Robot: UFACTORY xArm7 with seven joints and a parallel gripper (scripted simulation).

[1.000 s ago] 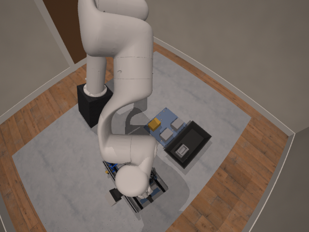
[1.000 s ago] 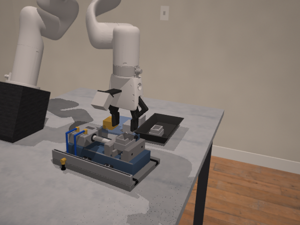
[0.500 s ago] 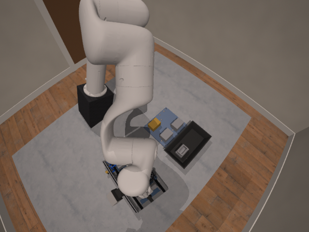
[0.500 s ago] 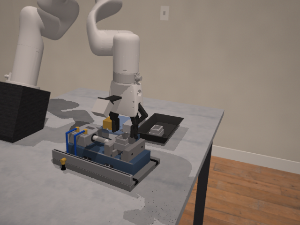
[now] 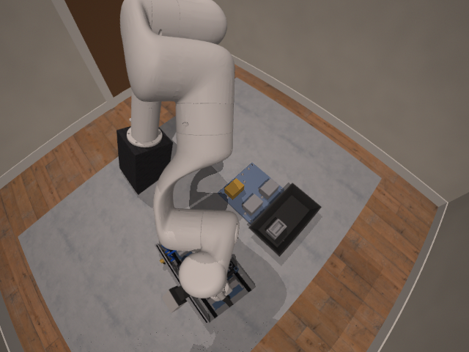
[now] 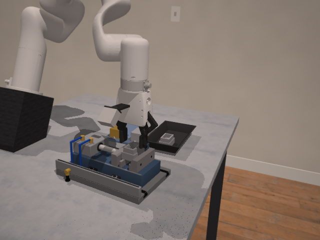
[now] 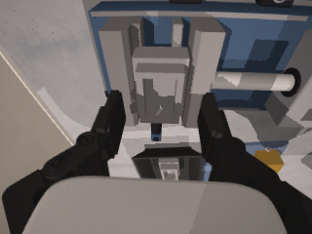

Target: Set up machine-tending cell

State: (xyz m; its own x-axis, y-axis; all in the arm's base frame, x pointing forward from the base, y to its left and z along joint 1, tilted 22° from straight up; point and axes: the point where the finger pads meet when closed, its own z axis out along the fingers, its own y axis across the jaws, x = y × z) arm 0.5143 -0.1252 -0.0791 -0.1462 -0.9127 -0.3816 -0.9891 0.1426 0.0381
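My gripper is now 8 cm past the piston rod, 1 cm to the right of it and 6 cm above it. The rest, counted from my hand: grey rail 8 cm behind, 8 cm to the right, 10 cm below; vise bed 6 cm behind, 1 cm to the left, 10 cm below; brass blank 19 cm behind, 27 cm to the left, 11 cm below.
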